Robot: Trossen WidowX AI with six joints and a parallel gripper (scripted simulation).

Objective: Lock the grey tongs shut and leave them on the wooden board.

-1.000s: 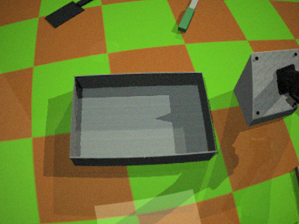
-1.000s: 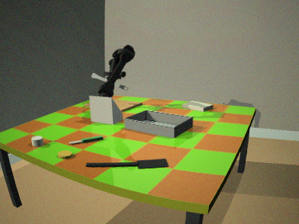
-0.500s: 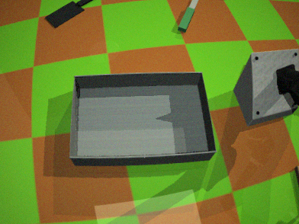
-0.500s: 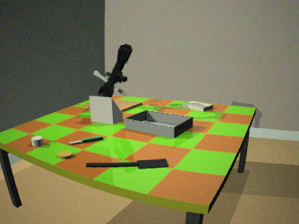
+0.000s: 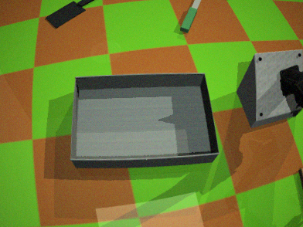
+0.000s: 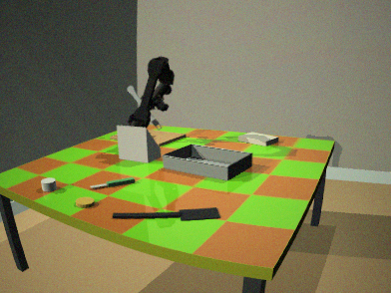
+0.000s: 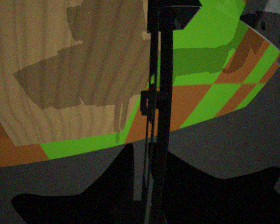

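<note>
The wooden board is 10 mm ahead of my gripper tip, 40 mm to the left of it and 120 mm below it. Round my gripper tip: grey roasting tin 480 mm ahead, 370 mm to the right, 100 mm below; then yellow disc 210 mm ahead, 890 mm to the right, 120 mm below; then pale flat board 610 mm ahead, 100 mm to the left, 120 mm below.
</note>
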